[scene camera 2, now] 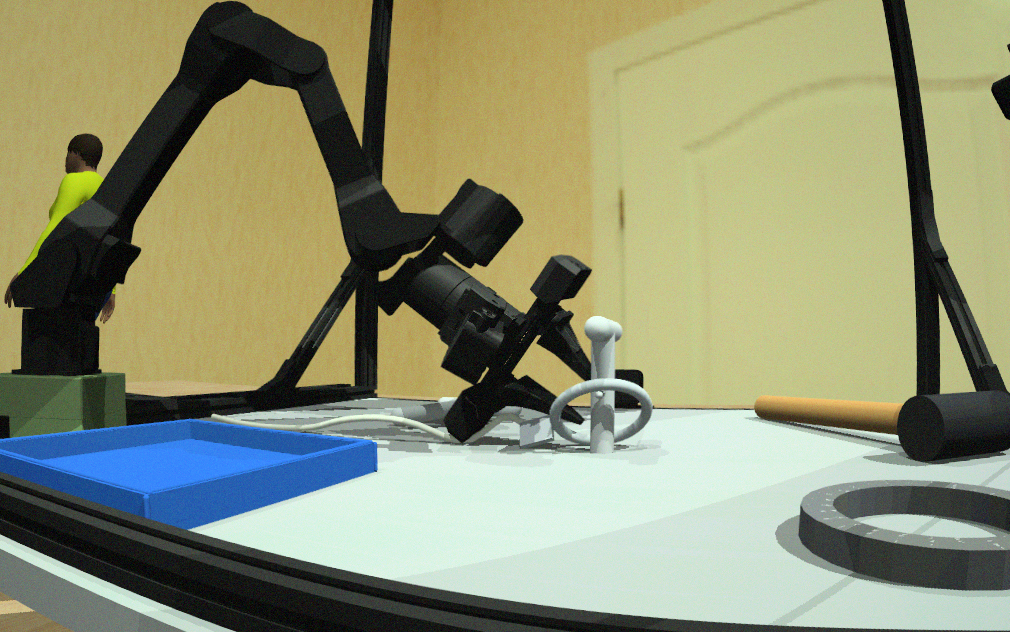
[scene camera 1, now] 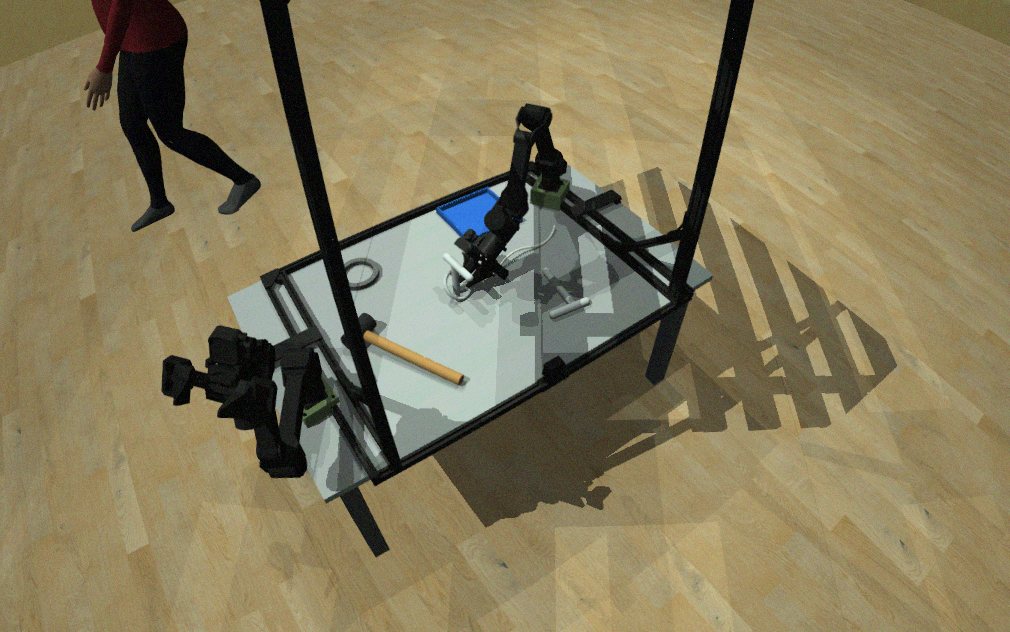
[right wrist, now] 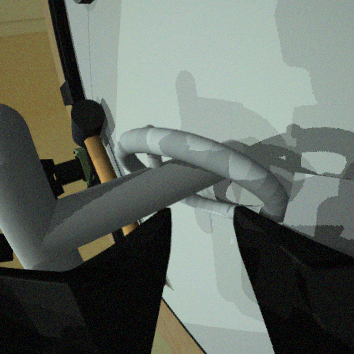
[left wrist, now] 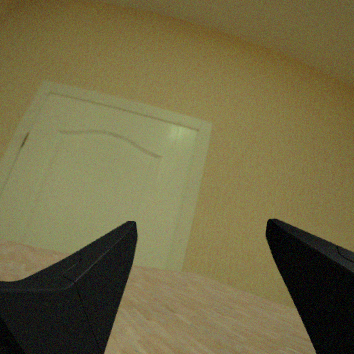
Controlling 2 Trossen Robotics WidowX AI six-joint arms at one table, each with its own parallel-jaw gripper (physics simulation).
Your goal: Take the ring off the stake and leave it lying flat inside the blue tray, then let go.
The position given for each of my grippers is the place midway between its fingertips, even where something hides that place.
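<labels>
My right gripper is visible in scene camera 2 (594,407). A wooden-handled hammer (scene camera 2: 915,425) is there as well, and the hammer (right wrist: 87,116) is that same spot on it. In scene camera 1 I see my right gripper again, so my right gripper is in scene camera 1 (463,284), while the hammer is in scene camera 1 (367,323). A blue tray (scene camera 1: 469,211) and the tray (scene camera 2: 143,479) are the same spot on it. The right wrist view shows me my right gripper in the right wrist view (201,214), together with the hammer. In the left wrist view my right gripper is out of frame, and in the left wrist view the hammer is out of frame too.
</labels>
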